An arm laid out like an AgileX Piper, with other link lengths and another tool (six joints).
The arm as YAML. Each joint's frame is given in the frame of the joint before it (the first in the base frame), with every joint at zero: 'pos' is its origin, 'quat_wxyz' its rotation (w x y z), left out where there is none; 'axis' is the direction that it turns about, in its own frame. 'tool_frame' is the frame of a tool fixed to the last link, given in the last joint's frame.
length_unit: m
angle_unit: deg
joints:
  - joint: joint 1
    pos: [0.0, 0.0, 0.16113]
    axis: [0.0, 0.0, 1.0]
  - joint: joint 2
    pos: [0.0, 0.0, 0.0]
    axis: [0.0, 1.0, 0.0]
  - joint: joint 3
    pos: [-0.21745, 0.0, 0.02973]
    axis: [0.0, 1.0, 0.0]
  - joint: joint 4
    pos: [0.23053, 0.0, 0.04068]
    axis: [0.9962, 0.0, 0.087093]
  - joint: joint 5
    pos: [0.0, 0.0, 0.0]
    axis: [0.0, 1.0, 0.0]
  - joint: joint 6
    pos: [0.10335, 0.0, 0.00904]
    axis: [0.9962, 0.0, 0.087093]
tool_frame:
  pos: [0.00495, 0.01, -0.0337]
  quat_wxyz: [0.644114, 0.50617, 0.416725, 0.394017]
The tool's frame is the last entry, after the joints.
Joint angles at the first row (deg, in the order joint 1, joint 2, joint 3, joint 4, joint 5, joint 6):
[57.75, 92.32, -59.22, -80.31, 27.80, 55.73]
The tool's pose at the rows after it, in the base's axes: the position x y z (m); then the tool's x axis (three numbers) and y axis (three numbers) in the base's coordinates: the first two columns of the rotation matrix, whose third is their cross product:
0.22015 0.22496 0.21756 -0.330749 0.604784 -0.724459 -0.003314 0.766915 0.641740
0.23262 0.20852 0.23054 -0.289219 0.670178 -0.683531 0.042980 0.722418 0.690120
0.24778 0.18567 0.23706 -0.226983 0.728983 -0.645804 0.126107 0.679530 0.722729
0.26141 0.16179 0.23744 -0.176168 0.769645 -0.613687 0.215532 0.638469 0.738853
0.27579 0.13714 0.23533 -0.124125 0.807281 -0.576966 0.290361 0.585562 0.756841
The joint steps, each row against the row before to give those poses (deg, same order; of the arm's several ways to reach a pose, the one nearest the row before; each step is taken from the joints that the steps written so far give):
[-4.26, -2.83, 0.00, 3.83, -4.15, -0.13]
[-4.44, -2.62, 0.00, 1.95, -1.68, -0.23]
[-5.51, -1.55, 0.00, 3.29, -0.51, -0.85]
[-5.82, -0.57, 0.00, 5.66, -0.83, -3.41]
[-6.41, 0.16, 0.00, 4.75, -2.13, -2.71]

